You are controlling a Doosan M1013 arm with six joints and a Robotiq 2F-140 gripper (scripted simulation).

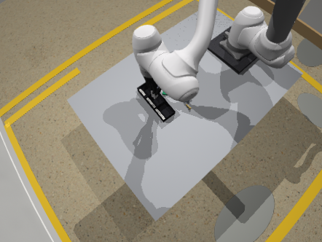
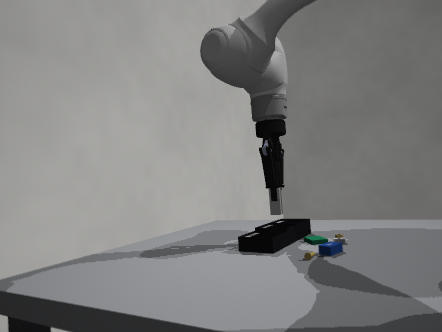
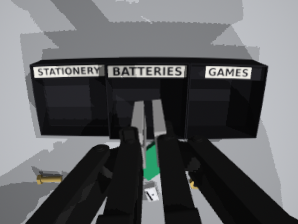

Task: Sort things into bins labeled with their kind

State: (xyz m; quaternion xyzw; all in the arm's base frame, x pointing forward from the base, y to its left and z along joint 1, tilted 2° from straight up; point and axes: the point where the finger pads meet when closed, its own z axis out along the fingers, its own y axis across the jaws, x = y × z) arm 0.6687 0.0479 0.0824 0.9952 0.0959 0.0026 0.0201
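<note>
Now: hand 80 mm above the black bin tray. From my hand the other things lie so: small white piece: 150 mm behind, 90 mm below, 20 mm to the right; then flat green board: 90 mm below, 90 mm behind, 20 mm to the right; then brass nut: 120 mm behind, 100 mm below, 80 mm to the right.
</note>
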